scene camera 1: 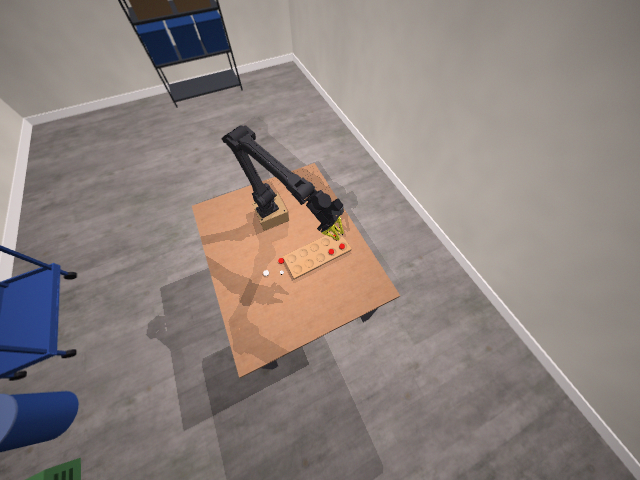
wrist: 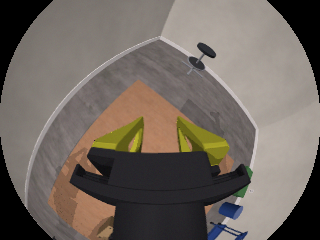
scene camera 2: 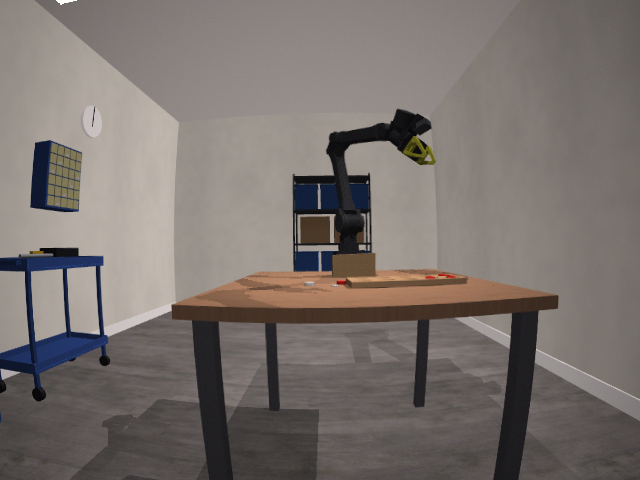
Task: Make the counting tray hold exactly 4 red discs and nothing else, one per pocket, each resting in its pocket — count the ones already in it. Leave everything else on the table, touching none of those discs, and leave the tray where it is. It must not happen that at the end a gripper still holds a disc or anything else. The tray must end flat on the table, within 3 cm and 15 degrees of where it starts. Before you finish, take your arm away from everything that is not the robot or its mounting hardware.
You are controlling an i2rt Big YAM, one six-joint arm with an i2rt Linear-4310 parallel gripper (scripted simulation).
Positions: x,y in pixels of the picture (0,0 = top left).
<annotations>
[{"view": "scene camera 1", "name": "wooden counting tray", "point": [315,254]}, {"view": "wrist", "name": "my gripper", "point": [160,120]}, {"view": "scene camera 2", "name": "my gripper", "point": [430,159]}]
</annotations>
